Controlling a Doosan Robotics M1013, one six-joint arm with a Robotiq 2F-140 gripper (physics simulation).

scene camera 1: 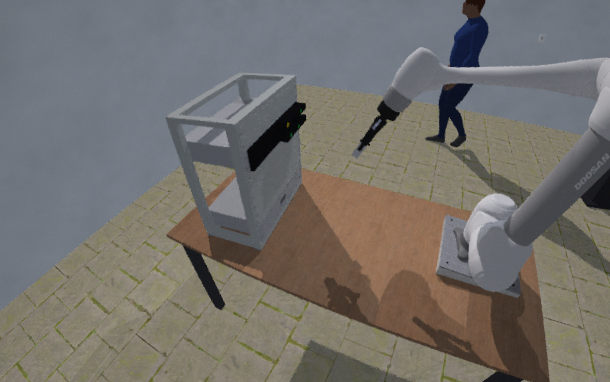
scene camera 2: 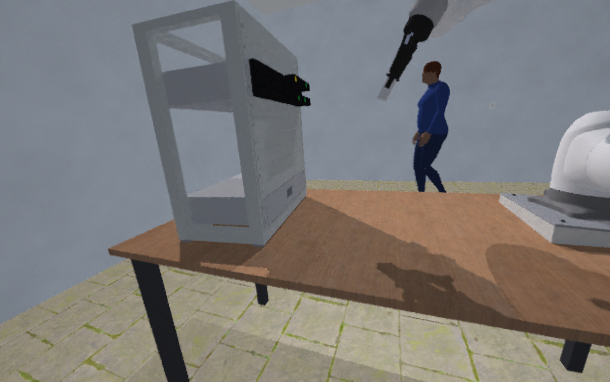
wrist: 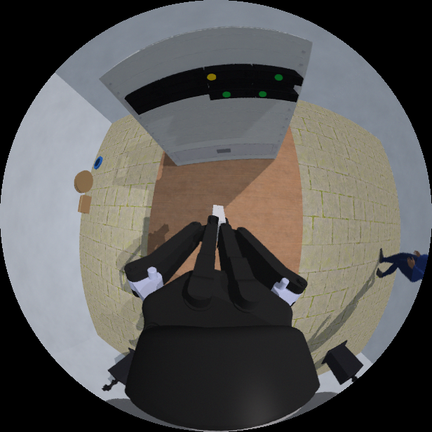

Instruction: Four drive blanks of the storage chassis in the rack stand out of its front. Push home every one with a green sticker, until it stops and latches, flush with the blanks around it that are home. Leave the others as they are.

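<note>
The black storage chassis sits in the upper part of the grey rack. Its protruding blanks are at the far end in the scene views, at the right in the wrist view. In the wrist view one carries a yellow sticker. Three green stickers show: an upper one, a lower right one and a lower left one. My gripper is shut and empty, pointing down towards the rack side, in the air well apart from the blanks.
The rack stands on the brown table. The arm's base plate is at the table's other end. A person in blue stands on the floor beyond the table.
</note>
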